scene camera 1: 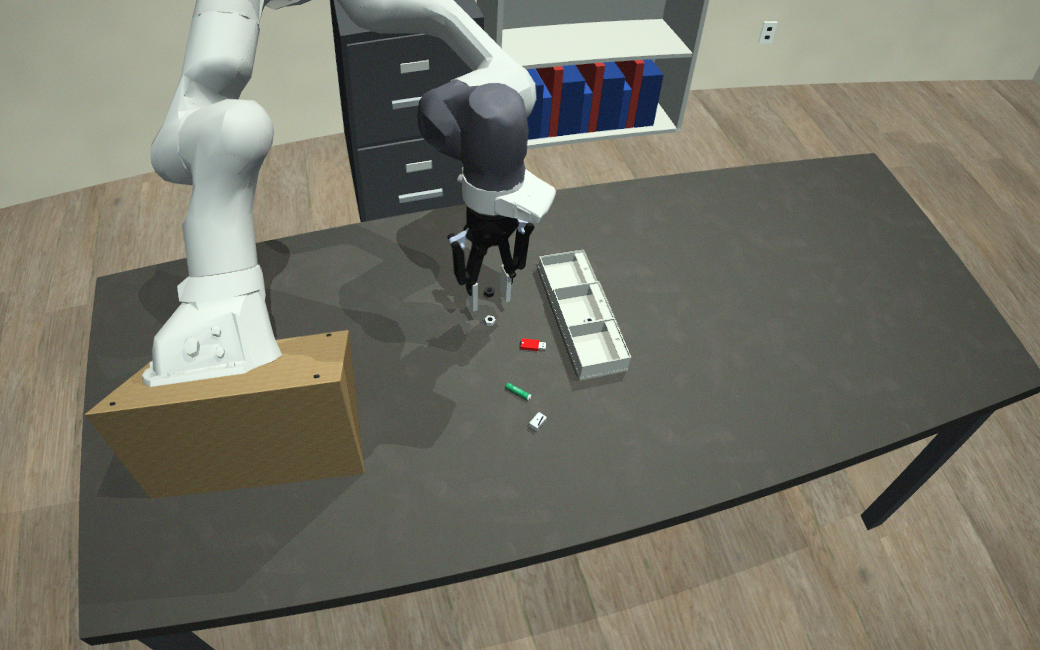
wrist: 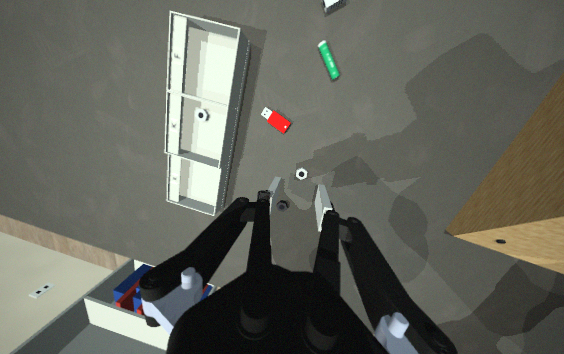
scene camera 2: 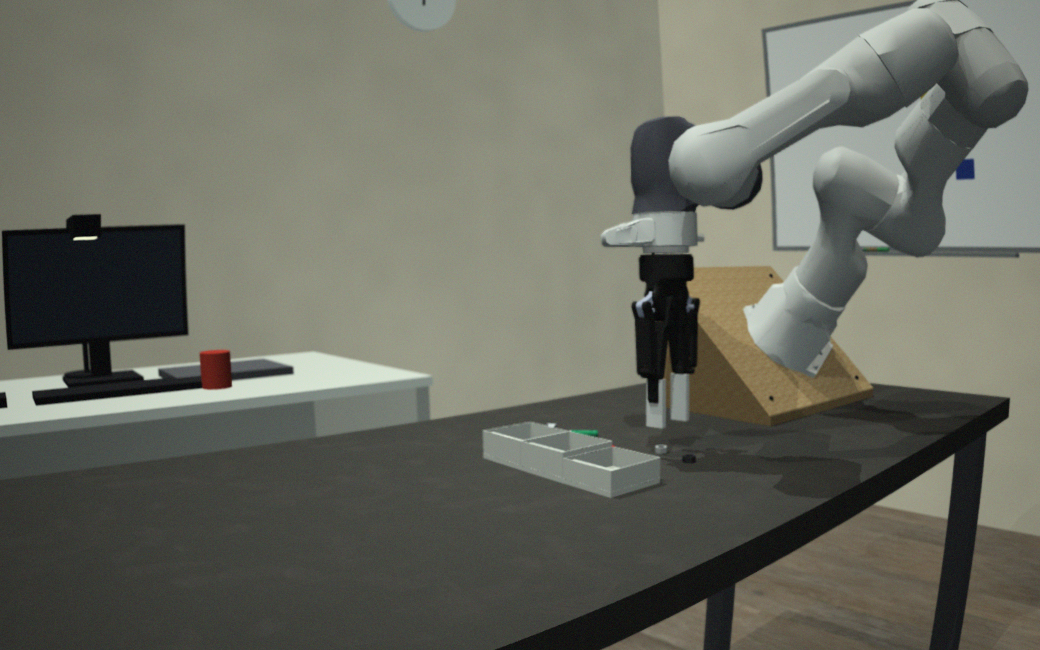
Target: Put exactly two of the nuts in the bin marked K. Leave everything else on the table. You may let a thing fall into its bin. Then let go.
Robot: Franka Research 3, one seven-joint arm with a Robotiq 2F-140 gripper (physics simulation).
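Note:
My gripper is partly open and empty, pointing down above the table. A dark nut lies on the table, seen between the fingers in the wrist view, nearer the left one. A white nut lies on the table just beyond the fingertips in the wrist view. Another white nut lies in bin K, the middle compartment of the white tray. In scene camera 2 the tray walls hide that nut.
A red USB stick lies between the white nut and the tray. A green battery and a pencil sharpener lie farther off. Bin F is the tray's front compartment in scene camera 1. The wooden base block stands left there.

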